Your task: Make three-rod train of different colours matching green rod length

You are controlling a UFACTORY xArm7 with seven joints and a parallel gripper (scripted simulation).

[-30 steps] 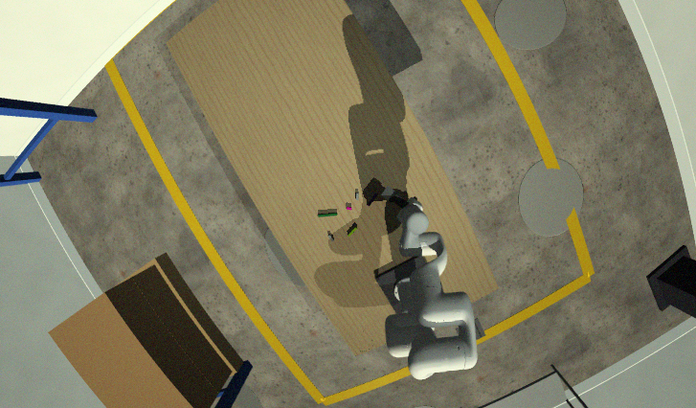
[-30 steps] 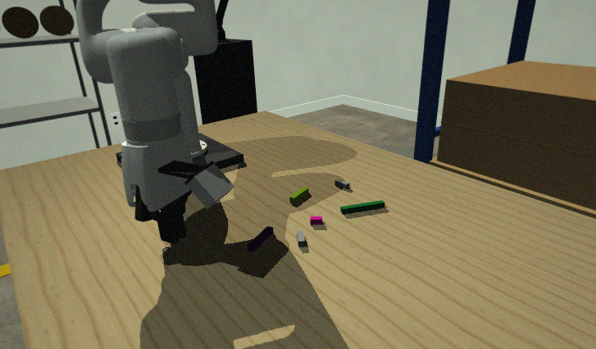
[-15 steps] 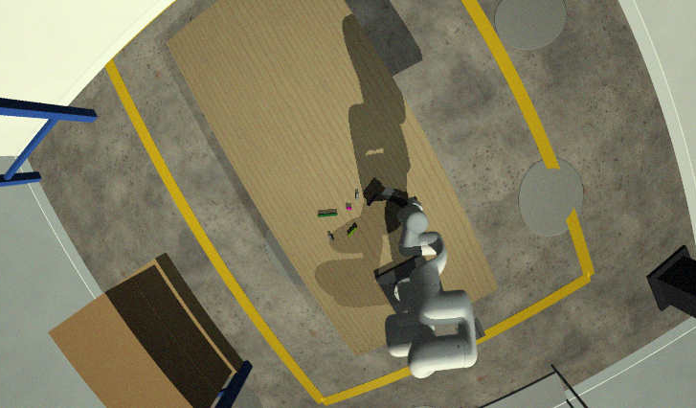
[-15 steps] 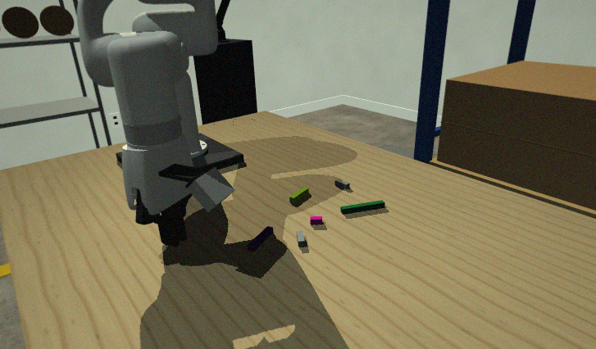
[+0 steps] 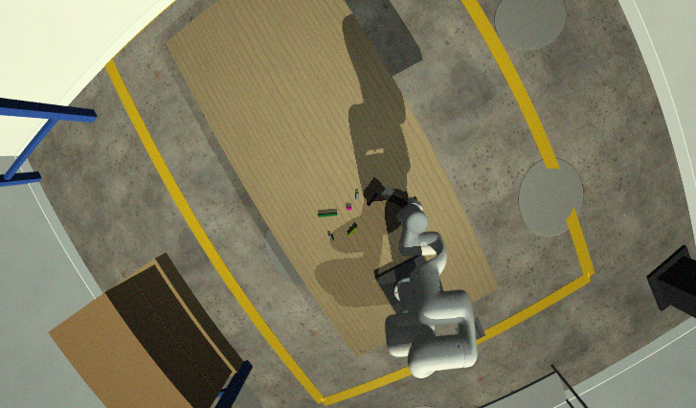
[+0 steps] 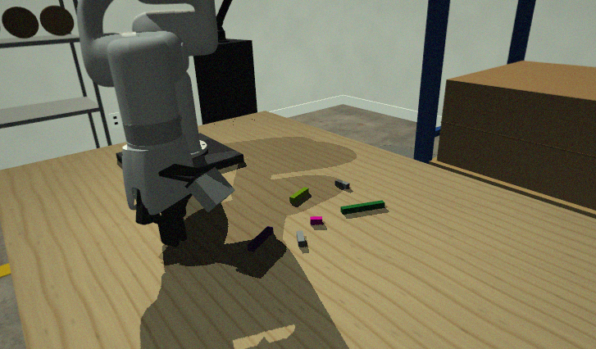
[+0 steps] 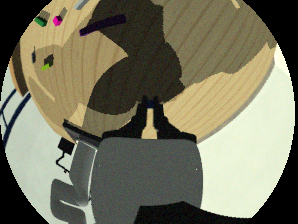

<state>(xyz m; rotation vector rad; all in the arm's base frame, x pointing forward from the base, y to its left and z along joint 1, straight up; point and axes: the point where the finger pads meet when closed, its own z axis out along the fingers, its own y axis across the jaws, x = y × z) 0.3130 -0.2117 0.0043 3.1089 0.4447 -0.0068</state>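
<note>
My gripper is now 2 cm above the blue rod. The rest, counted from my hand: lime rod 5 cm ahead, 24 cm to the left, 2 cm below; magenta rod 14 cm ahead, 19 cm to the left, 2 cm below; purple rod 10 cm ahead, 9 cm to the left, 2 cm below.
</note>
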